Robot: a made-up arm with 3 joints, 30 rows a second.
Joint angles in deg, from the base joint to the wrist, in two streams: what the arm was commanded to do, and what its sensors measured. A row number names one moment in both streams.
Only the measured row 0 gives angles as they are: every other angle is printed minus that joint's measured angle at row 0.
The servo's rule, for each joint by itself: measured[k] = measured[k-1] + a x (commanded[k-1-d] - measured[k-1]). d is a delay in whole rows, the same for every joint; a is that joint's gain. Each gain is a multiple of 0.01, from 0.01 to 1. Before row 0 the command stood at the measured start. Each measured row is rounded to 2 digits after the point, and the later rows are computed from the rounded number. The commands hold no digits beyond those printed.
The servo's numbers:
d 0
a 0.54 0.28 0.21
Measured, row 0:
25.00, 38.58, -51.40
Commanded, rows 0 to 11:
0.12, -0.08, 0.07
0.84, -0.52, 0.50
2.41, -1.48, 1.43
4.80, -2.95, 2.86
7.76, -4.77, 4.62
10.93, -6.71, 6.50
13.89, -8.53, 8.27
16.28, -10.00, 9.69
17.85, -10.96, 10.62
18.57, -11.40, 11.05
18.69, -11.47, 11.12
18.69, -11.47, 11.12
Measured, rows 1 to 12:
0.06, -0.02, 0.01
0.48, -0.16, 0.11
1.52, -0.53, 0.39
3.29, -1.21, 0.91
5.70, -2.21, 1.69
8.52, -3.47, 2.70
11.42, -4.89, 3.87
14.04, -6.32, 5.09
16.10, -7.62, 6.25
17.43, -8.68, 7.26
18.11, -9.46, 8.07
18.42, -10.02, 8.71

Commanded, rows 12 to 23:
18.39, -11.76, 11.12
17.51, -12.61, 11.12
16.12, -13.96, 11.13
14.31, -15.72, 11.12
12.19, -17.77, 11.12
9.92, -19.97, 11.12
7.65, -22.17, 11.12
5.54, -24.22, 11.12
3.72, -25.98, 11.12
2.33, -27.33, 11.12
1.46, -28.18, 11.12
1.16, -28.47, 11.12
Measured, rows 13 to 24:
18.40, -10.51, 9.22
17.92, -11.10, 9.62
16.95, -11.90, 9.94
15.52, -12.97, 10.19
13.72, -14.31, 10.39
11.67, -15.89, 10.54
9.50, -17.65, 10.66
7.36, -19.49, 10.76
5.39, -21.31, 10.84
3.74, -23.00, 10.90
2.51, -24.45, 10.95
1.78, -25.58, 10.99

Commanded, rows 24 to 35:
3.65, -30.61, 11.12
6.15, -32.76, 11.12
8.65, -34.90, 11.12
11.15, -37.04, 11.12
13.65, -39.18, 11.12
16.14, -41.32, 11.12
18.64, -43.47, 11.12
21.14, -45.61, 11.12
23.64, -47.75, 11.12
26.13, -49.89, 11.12
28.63, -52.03, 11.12
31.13, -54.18, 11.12
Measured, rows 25 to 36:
2.79, -26.99, 11.02
4.60, -28.61, 11.04
6.79, -30.37, 11.06
9.14, -32.24, 11.07
11.58, -34.18, 11.08
14.04, -36.18, 11.09
16.52, -38.22, 11.10
19.01, -40.29, 11.10
21.51, -42.38, 11.10
24.00, -44.48, 11.10
26.50, -46.59, 11.10
29.00, -48.72, 11.10

